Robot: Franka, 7 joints.
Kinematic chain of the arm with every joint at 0, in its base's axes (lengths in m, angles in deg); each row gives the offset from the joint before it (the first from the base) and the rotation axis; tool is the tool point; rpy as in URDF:
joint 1: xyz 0 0 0.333 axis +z
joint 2: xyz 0 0 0 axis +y
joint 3: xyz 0 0 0.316 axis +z
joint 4: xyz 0.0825 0 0 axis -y
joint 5: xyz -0.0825 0 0.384 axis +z
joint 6: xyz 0 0 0 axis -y
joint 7: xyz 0.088 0 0 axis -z
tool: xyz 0 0 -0.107 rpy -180 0 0
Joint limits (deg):
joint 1: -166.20..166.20
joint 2: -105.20..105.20
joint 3: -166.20..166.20
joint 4: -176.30..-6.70
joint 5: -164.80..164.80
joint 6: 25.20..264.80
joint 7: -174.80..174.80
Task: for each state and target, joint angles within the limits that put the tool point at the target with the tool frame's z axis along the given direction. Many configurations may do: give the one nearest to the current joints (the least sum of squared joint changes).
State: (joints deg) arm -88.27 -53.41 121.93 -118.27 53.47 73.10 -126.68
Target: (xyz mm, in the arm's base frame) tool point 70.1 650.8 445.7 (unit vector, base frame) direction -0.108 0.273 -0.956
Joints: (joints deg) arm -35.40 -43.38 99.52 -96.94 58.63 110.93 -126.68
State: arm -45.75 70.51 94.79 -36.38 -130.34 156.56 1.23
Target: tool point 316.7 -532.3 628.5 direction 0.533 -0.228 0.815
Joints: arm -90.88 103.32 131.62 -73.51 -132.08 201.70 1.23
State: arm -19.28 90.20 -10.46 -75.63 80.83 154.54 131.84
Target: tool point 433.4 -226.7 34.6 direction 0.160 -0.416 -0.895
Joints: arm 14.76 58.63 -28.11 -114.63 114.50 181.19 131.84
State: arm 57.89 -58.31 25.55 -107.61 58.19 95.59 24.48
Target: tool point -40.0 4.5 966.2 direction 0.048 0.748 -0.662
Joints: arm 52.83 -53.95 -2.87 -74.89 26.41 65.51 24.48
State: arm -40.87 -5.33 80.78 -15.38 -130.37 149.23 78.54
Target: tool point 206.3 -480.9 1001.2 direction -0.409 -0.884 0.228
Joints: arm -77.27 32.52 71.75 -16.13 -128.72 118.20 78.54
